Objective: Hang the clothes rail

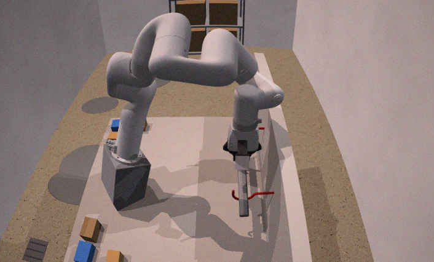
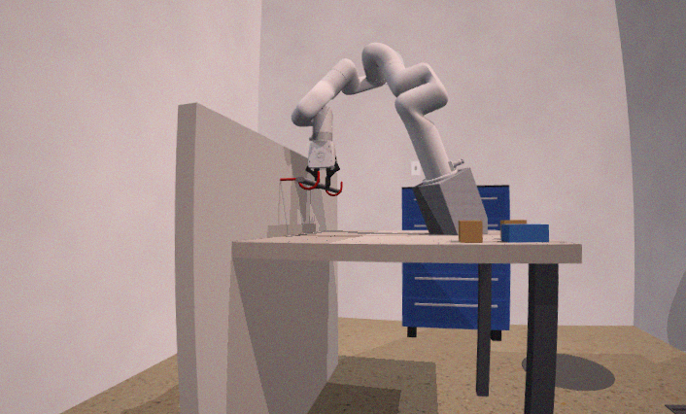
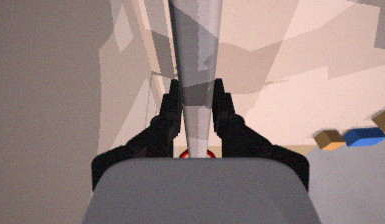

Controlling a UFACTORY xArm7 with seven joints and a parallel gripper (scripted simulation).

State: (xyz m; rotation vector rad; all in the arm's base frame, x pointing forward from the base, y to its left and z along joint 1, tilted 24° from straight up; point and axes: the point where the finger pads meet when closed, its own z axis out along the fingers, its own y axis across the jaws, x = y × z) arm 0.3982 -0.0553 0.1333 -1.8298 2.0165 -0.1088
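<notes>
The clothes rail lies 1 cm below my hand. Round my hand: wall panel 41 cm below, 13 cm ahead, 1 cm to the right.
</notes>
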